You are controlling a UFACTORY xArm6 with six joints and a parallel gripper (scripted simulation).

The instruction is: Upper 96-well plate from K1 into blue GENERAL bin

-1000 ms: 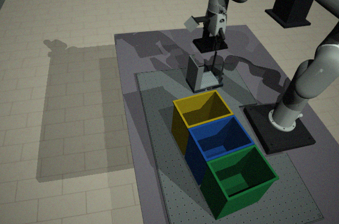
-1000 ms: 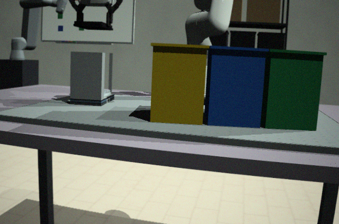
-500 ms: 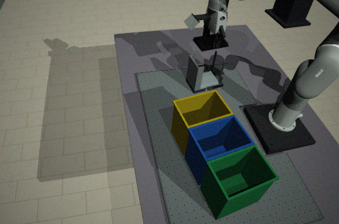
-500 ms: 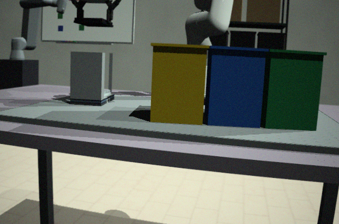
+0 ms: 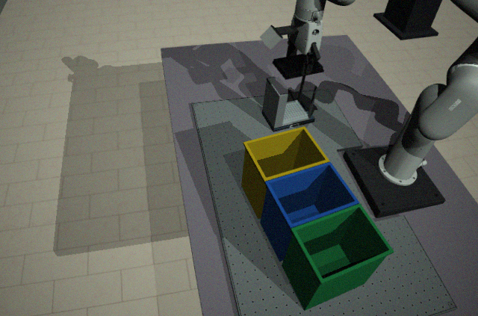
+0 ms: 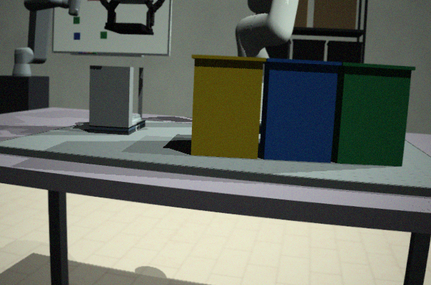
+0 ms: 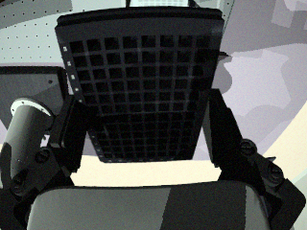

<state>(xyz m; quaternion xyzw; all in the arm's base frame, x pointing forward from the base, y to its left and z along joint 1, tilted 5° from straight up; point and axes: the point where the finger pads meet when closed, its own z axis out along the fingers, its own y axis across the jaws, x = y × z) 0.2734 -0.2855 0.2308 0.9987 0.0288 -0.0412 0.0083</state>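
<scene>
Now: hand 130 mm short of the blue bin, 380 mm to the right of it and 170 mm above it. Also, from my hand: grey rack wall: 60 mm ahead, 30 mm to the right, 170 mm below; white 96-well plate: 10 mm behind, 30 mm to the right, 230 mm below; dark 96-well plate: 10 mm below.
</scene>
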